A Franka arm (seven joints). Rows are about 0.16 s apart.
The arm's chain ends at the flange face. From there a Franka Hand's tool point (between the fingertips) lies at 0.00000 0.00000 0.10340 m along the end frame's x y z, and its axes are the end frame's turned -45 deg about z.
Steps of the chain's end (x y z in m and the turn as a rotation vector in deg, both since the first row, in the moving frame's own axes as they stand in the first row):
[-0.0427 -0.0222 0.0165 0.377 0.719 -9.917]
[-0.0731 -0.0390 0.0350 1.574 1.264 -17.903]
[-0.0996 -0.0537 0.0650 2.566 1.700 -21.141]
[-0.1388 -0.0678 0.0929 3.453 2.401 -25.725]
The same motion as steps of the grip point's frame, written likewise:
[-0.0131 -0.0456 0.0165 -0.242 0.775 -9.917]
[-0.0206 -0.0802 0.0349 0.219 2.007 -17.903]
[-0.0273 -0.1105 0.0649 0.612 3.017 -21.141]
[-0.0433 -0.1490 0.0926 0.744 4.139 -25.725]

